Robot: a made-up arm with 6 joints.
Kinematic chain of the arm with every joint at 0, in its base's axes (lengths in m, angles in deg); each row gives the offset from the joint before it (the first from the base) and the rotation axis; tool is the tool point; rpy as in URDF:
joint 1: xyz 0 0 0.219 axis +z
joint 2: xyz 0 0 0 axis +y
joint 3: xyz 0.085 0 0.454 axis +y
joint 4: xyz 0.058 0 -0.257 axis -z
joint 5: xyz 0 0 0 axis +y
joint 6: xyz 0.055 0 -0.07 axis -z
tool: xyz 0 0 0 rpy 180 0 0
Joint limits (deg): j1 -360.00..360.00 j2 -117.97..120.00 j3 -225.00..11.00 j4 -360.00..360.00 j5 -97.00..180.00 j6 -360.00..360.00
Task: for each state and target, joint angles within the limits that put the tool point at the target. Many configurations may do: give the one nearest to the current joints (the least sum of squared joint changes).
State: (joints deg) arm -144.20 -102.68 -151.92 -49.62 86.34 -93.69
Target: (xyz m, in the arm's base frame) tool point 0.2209 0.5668 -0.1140
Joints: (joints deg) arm -118.70 -114.21 -207.36 -63.31 118.67 -93.69
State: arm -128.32 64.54 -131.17 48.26 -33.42 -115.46
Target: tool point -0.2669 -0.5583 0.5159
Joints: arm -108.33 36.76 -101.80 60.95 -52.99 -115.46
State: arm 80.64 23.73 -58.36 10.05 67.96 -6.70
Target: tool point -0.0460 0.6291 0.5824
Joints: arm 93.90 27.30 -110.19 10.97 48.77 -6.70
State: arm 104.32 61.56 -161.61 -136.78 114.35 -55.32
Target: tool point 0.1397 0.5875 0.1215
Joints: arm 82.07 112.21 -210.26 -137.92 144.29 -55.32
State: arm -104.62 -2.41 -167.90 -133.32 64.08 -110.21
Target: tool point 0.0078 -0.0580 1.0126
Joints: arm -81.24 3.87 -183.51 -133.76 39.16 -110.21
